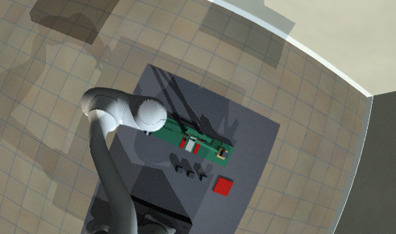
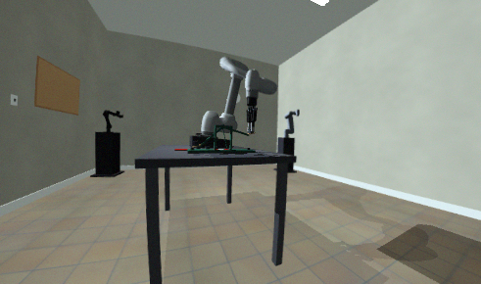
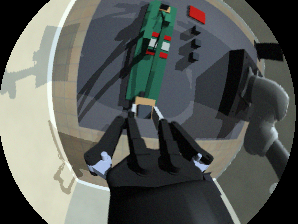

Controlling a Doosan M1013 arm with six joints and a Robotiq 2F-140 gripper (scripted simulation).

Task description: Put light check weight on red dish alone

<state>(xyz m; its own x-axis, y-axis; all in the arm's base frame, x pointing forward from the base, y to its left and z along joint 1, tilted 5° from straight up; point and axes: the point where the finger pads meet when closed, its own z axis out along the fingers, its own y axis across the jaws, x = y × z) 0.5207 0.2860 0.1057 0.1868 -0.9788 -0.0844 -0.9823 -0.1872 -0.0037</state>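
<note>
Now: the red dish 110 mm behind my hand, 510 mm to the right of it and 180 mm below it. From my hand the other things lie so: green rocker balance 30 mm ahead, 210 mm to the right, 90 mm below.
</note>
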